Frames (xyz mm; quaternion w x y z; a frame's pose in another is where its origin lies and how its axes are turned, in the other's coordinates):
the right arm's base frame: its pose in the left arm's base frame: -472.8 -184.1 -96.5 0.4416 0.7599 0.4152 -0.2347
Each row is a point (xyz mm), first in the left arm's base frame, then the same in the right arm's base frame.
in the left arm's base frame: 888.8 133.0 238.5
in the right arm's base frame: 634.1 1217.0 -428.4
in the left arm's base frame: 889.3 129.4 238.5
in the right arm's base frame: 632.9 1218.4 -425.3
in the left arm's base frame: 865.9 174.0 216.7
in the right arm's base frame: 654.8 1176.5 -453.3
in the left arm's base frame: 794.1 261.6 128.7
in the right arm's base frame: 716.4 1051.2 -485.9
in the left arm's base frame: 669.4 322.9 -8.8
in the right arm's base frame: 773.9 864.9 -471.5
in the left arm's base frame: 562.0 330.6 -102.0
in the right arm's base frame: 786.1 728.4 -432.7
